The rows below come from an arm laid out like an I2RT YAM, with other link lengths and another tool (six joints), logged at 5 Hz.
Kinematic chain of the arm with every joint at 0, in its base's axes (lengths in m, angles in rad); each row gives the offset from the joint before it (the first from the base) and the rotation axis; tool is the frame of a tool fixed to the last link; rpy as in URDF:
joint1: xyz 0 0 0.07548 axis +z
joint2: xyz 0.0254 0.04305 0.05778 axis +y
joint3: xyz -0.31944 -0.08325 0 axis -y
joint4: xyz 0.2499 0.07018 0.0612 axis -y
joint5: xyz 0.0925 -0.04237 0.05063 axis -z
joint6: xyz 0.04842 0 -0.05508 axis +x
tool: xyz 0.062 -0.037 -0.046 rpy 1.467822 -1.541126 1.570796
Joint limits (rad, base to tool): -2.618..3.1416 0..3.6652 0..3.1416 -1.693..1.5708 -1.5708..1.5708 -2.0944..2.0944
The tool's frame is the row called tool.
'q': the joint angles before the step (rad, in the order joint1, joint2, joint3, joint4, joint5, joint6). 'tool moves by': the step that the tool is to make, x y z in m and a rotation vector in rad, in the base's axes. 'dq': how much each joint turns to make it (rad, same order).
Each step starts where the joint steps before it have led.
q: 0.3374 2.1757 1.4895 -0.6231 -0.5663 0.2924
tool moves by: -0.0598 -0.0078 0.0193 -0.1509 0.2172 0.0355
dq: 0.0507 -0.0347 -0.0035 -0.2843 0.0652 0.0072
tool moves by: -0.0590 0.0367 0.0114 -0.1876 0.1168 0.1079
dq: 0.1856 -0.0042 -0.0018 -0.1525 0.1068 0.0932
